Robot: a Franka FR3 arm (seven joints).
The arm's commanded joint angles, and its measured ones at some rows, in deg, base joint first. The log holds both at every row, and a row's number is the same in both.
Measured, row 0: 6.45 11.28 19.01 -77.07 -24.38 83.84 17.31
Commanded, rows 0 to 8: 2.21 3.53 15.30 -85.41 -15.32 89.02 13.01; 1.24 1.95 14.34 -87.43 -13.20 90.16 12.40; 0.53 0.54 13.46 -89.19 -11.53 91.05 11.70; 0.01 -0.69 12.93 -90.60 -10.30 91.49 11.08; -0.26 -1.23 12.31 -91.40 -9.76 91.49 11.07; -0.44 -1.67 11.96 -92.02 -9.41 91.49 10.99; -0.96 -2.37 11.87 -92.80 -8.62 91.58 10.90; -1.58 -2.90 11.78 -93.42 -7.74 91.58 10.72; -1.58 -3.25 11.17 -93.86 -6.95 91.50 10.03
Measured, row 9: 0.16 0.27 11.66 -88.99 -10.48 89.16 12.26
